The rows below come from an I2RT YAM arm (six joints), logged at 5 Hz.
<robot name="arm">
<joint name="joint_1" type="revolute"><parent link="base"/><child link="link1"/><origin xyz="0.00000 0.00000 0.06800" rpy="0.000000 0.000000 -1.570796"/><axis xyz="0 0 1"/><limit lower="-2.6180" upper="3.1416"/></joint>
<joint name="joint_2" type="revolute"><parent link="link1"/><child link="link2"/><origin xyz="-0.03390 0.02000 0.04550" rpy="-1.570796 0.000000 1.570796"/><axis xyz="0 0 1"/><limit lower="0.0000" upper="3.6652"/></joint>
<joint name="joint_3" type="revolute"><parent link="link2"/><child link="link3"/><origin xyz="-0.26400 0.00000 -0.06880" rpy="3.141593 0.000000 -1.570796"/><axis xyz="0 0 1"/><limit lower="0.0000" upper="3.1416"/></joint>
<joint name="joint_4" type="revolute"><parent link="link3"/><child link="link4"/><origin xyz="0.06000 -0.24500 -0.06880" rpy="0.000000 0.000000 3.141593"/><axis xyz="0 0 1"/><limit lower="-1.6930" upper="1.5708"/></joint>
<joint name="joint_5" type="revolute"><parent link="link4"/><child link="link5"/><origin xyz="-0.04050 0.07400 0.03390" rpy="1.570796 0.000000 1.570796"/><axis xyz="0 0 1"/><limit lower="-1.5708" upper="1.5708"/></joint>
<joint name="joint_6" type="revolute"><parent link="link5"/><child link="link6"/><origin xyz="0.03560 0.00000 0.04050" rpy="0.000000 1.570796 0.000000"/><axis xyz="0 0 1"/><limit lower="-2.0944" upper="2.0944"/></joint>
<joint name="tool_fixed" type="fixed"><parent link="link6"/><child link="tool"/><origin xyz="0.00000 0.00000 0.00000" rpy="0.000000 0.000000 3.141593"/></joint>
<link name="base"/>
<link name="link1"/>
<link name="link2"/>
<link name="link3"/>
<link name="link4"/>
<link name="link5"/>
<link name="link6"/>
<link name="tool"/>
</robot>
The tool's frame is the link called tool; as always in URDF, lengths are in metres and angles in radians.
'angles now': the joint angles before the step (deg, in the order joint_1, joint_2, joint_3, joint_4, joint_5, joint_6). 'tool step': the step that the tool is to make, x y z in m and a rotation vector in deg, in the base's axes. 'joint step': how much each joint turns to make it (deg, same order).
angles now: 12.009, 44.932, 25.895, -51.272, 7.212, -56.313
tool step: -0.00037, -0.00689, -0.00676, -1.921, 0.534, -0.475
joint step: -2.936, 0.070, -1.471, 1.057, 0.870, -2.943
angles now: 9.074, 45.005, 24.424, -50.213, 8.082, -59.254
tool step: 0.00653, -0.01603, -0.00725, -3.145, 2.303, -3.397
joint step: -7.311, 3.523, -0.475, 2.128, 1.541, -4.683
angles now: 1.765, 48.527, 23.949, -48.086, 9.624, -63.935
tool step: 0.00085, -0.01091, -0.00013, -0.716, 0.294, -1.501
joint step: -5.056, 0.341, 0.038, 0.618, -0.382, -3.657
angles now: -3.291, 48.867, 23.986, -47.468, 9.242, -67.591
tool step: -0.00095, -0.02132, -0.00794, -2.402, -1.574, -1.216
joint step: -9.695, -0.263, -2.384, 5.385, -0.765, -8.819
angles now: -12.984, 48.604, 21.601, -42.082, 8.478, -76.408
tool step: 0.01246, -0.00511, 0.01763, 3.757, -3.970, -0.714
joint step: -2.048, 1.704, 4.194, 0.399, -4.766, 0.523
